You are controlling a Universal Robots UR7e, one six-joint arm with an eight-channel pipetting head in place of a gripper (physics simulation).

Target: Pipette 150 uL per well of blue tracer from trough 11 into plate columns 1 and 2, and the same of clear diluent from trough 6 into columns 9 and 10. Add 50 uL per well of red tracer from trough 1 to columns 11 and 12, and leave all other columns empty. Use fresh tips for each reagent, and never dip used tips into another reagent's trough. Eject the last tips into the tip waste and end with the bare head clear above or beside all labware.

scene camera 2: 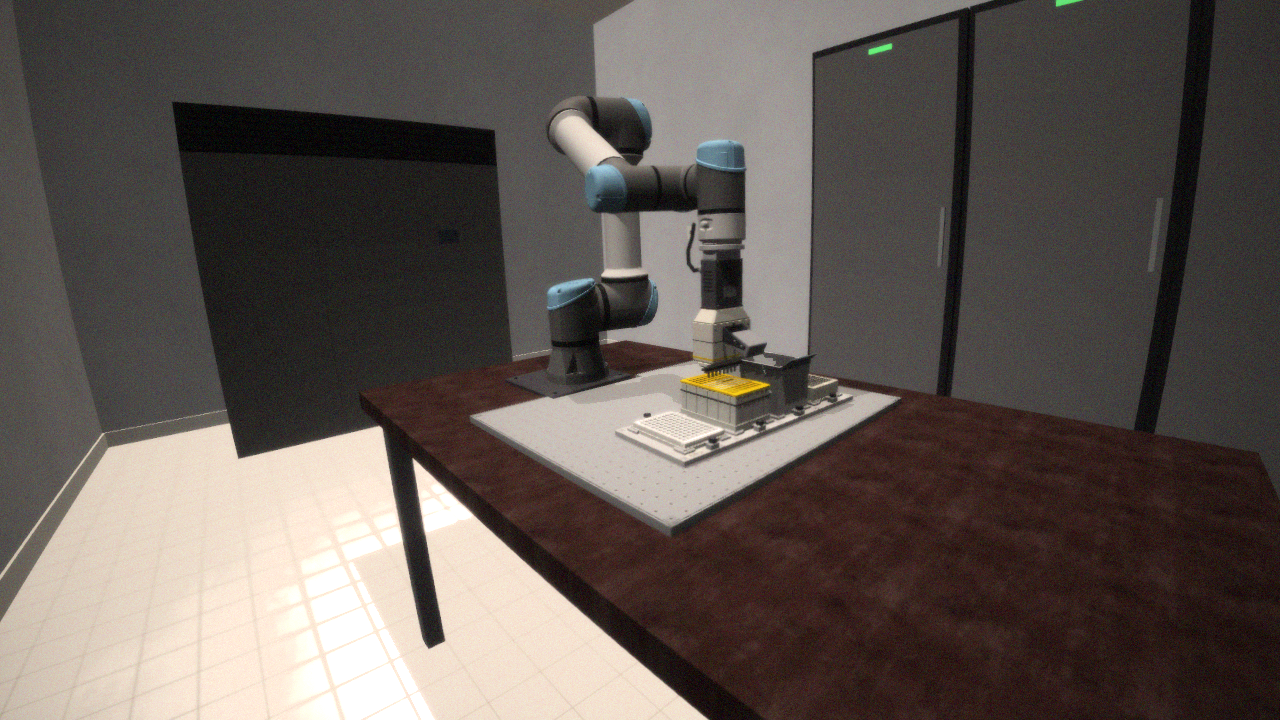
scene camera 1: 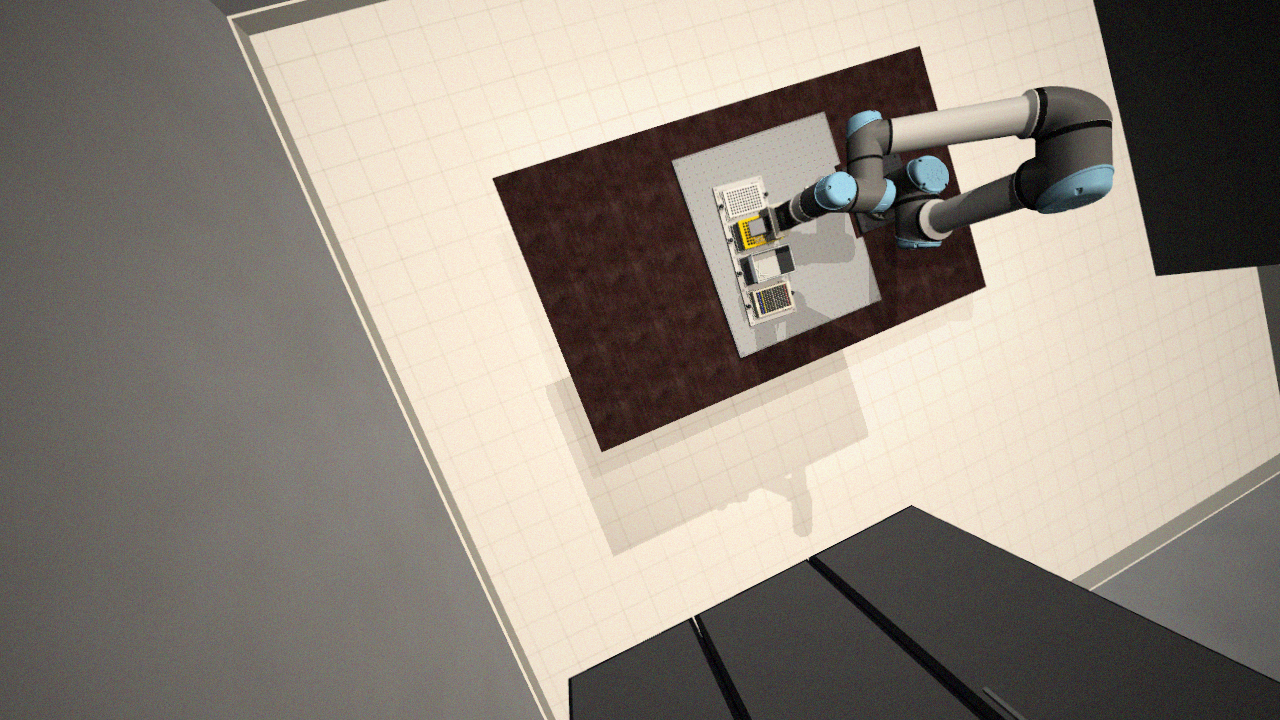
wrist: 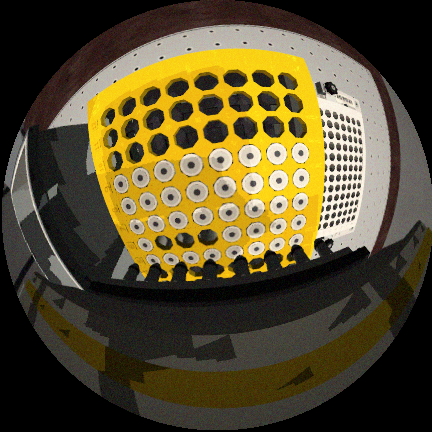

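Note:
My eight-channel head (scene camera 2: 721, 368) (wrist: 225, 265) is low over the near part of the yellow tip rack (scene camera 1: 744, 234) (scene camera 2: 716, 385) (wrist: 250, 60), with its nozzles bare. In the wrist view the rack's three far rows are empty holes. Several rows of pale tips follow, with three empty holes in one row. The holes under the nozzles are partly hidden. The white plate (scene camera 1: 742, 199) (scene camera 2: 677, 428) (wrist: 345, 170) lies beside the rack; its well contents cannot be told. The trough reservoir (scene camera 1: 772, 300) (scene camera 2: 821, 387) stands at the row's other end, with individual troughs too small to tell.
The grey, high-walled tip waste bin (scene camera 2: 778, 380) (wrist: 65, 175) stands right beside the tip rack, between it and the reservoir. Small black knobs line the white carrier. The labware stands on a perforated grey board (scene camera 1: 702, 170) (scene camera 2: 662, 501) on the dark table (scene camera 1: 590, 268) (scene camera 2: 984, 555).

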